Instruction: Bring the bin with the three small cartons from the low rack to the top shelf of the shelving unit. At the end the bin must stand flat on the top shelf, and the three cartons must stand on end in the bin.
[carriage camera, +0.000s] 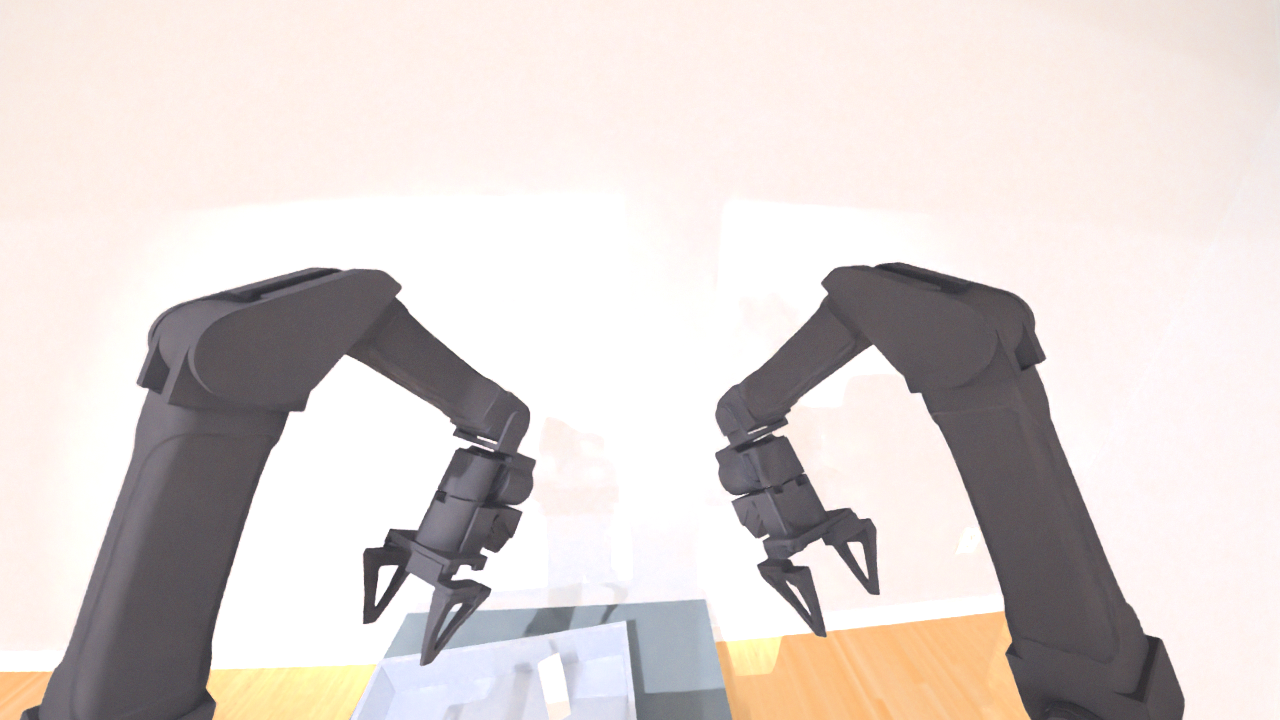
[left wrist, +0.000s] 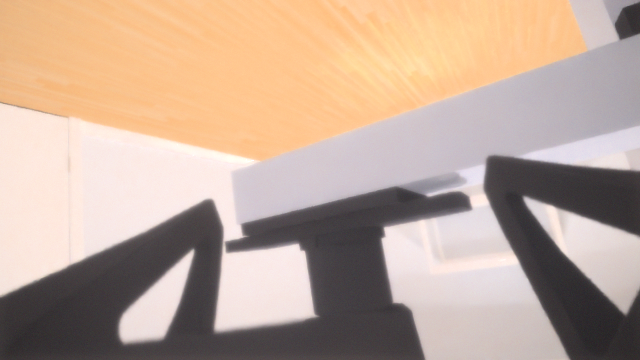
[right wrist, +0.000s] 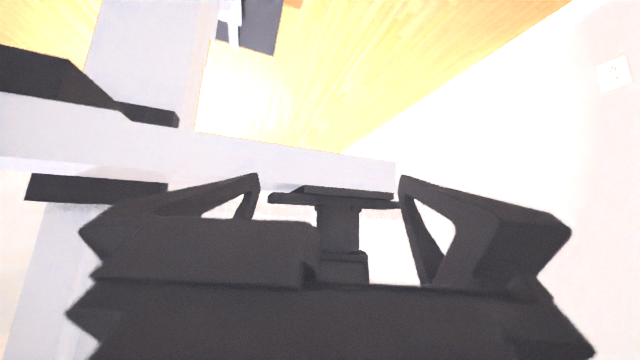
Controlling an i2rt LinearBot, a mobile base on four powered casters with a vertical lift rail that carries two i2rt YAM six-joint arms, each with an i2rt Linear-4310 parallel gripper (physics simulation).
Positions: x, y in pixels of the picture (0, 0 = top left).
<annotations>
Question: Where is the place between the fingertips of the left gripper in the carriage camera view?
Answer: At 395, 643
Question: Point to a white shelving unit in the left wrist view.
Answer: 505, 258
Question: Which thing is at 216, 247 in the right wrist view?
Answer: The right gripper.
</annotations>
